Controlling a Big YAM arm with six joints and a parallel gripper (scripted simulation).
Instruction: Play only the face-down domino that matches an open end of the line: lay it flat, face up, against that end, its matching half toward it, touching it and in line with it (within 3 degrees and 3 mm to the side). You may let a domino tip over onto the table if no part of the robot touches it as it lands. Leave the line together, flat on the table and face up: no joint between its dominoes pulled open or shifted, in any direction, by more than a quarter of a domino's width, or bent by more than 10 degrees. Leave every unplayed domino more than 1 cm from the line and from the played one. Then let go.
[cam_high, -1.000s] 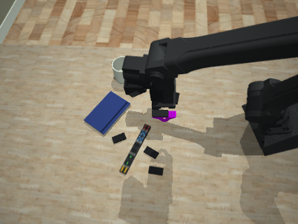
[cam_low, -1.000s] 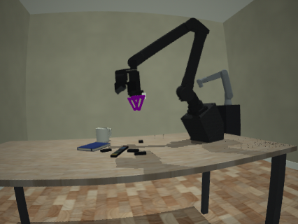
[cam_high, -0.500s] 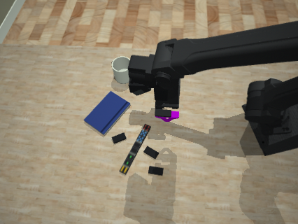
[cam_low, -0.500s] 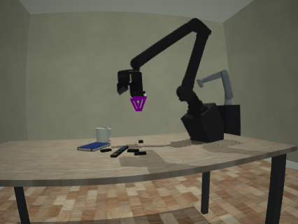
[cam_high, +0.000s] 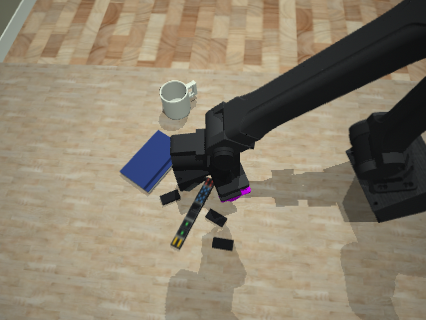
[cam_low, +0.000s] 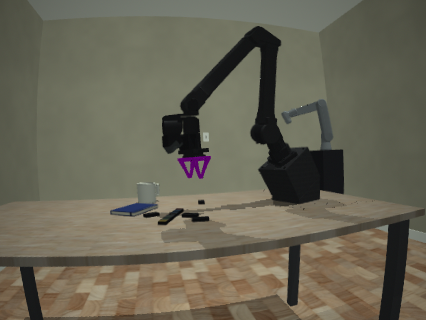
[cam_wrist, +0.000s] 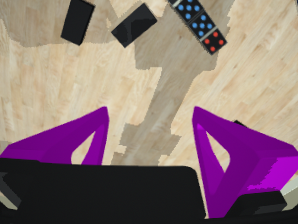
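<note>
Now: hand 13 cm above the black domino, 4 cm to the right of it and 3 cm short of it. Round my hand: white mug: 30 cm to the right, 20 cm ahead, 9 cm below; blue book: 23 cm ahead, 13 cm below, 11 cm to the right.
</note>
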